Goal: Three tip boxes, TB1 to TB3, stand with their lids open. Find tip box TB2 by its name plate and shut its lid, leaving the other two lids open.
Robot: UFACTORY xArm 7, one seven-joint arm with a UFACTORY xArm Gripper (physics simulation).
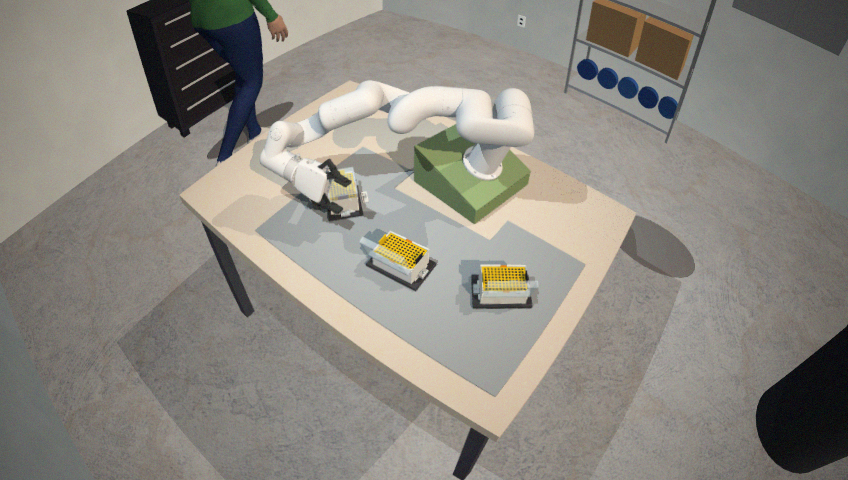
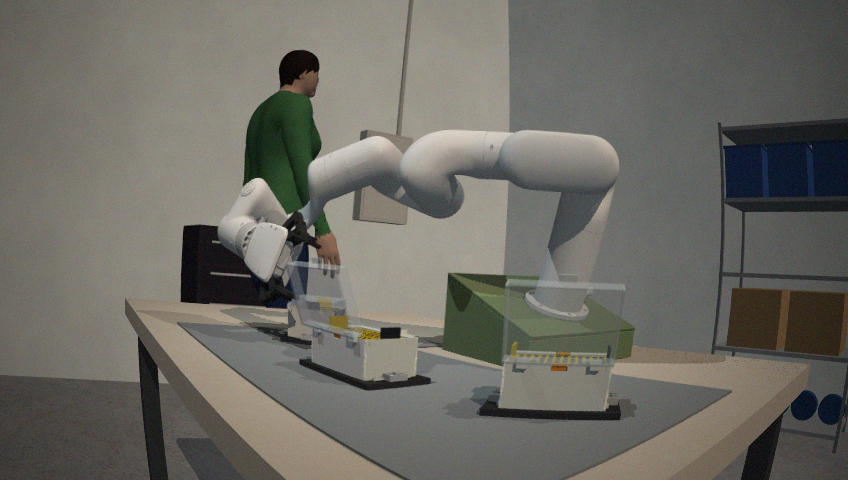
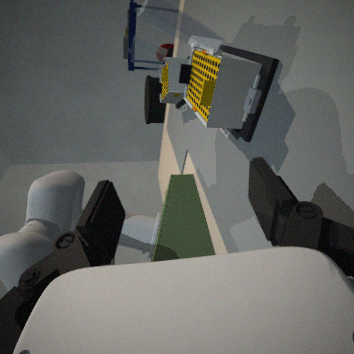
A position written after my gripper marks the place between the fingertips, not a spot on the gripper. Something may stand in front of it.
Observation:
I see my gripper (image 2: 303, 271), a clear lid (image 1: 378, 252), a clear lid (image 1: 494, 289) and a grey mat (image 2: 438, 423).
My gripper is seen too in image 3 (image 3: 181, 187). The grey mat shows as well in image 1 (image 1: 484, 346) and in image 3 (image 3: 297, 133).

